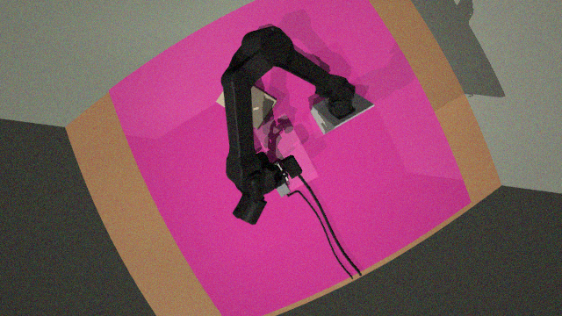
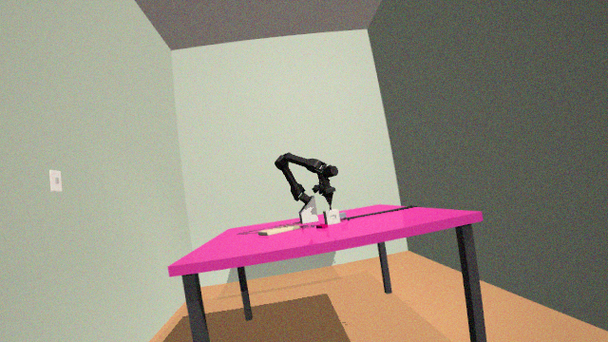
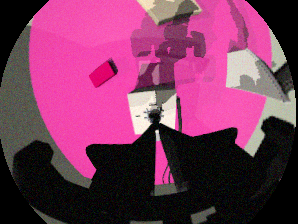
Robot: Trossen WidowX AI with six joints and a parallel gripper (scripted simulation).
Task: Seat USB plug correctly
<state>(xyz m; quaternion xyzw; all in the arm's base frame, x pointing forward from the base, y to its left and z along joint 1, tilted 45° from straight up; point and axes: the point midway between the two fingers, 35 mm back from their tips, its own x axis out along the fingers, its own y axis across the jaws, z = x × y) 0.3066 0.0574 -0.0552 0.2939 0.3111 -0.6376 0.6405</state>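
Right now my gripper tip is 2 cm above the dark USB plug. Round my gripper tip: beige flat pad: 32 cm to the right, 10 cm below, 4 cm behind; then small magenta block: 11 cm ahead, 10 cm below, 9 cm to the right.
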